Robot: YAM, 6 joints.
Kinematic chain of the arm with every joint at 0, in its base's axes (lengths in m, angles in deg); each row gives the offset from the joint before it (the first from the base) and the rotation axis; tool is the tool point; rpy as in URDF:
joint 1: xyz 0 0 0.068 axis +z
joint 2: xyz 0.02 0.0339 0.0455 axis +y
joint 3: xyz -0.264 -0.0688 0 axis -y
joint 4: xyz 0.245 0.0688 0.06 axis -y
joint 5: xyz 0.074 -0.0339 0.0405 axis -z
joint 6: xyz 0.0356 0 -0.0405 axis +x
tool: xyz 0 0 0 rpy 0 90 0
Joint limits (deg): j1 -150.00..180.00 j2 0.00..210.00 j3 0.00..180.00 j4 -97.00..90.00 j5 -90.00..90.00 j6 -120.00..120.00
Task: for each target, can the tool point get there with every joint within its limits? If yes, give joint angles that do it. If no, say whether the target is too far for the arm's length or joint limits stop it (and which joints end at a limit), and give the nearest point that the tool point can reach.
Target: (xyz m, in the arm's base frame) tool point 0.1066 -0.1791 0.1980
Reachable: yes | joints -54.45 58.23 17.50 26.66 29.21 -44.26
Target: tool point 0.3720 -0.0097 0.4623
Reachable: yes | joints 1.94 91.73 93.08 9.50 38.72 -28.16
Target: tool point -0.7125 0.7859 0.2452
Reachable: no: too far | nearest point -0.4305 0.4748 0.1921 | short by 0.423 m
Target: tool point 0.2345 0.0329 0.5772
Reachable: yes | joints 0.37 86.54 98.47 75.94 -61.70 -37.04
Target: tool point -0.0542 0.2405 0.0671
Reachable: yes | joints 96.48 103.52 34.35 -8.93 -48.62 -26.40
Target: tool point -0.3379 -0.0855 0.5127
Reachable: yes | joints 15.87 23.83 106.25 74.87 -16.53 -53.72
